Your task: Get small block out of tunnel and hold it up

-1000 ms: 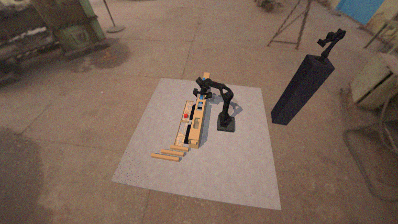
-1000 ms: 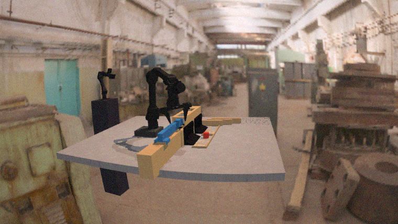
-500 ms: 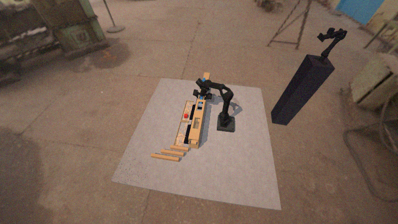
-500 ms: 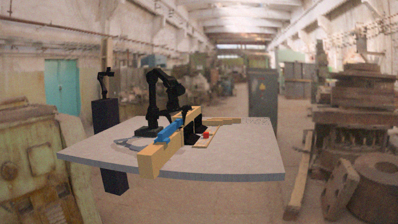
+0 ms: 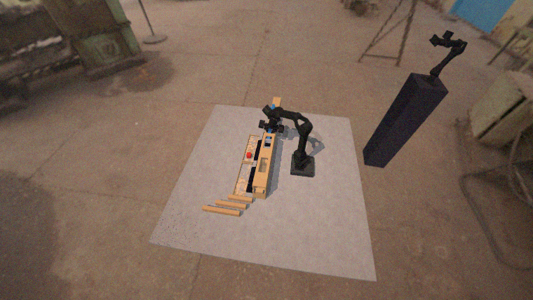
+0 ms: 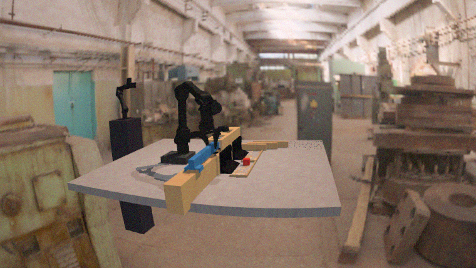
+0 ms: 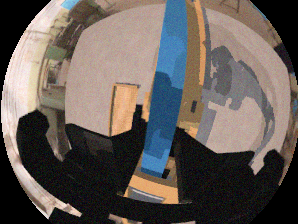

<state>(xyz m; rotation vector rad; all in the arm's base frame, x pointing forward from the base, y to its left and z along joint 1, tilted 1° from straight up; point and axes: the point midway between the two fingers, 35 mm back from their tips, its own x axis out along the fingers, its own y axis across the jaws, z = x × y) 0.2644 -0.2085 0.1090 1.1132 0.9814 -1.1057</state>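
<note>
My gripper tip is 2 cm short of the covered tunnel, 3 cm to the right of it and 5 cm above it. Also, from my gripper tip: red block (12 cm ahead, 18 cm to the left, 10 cm below).
</note>
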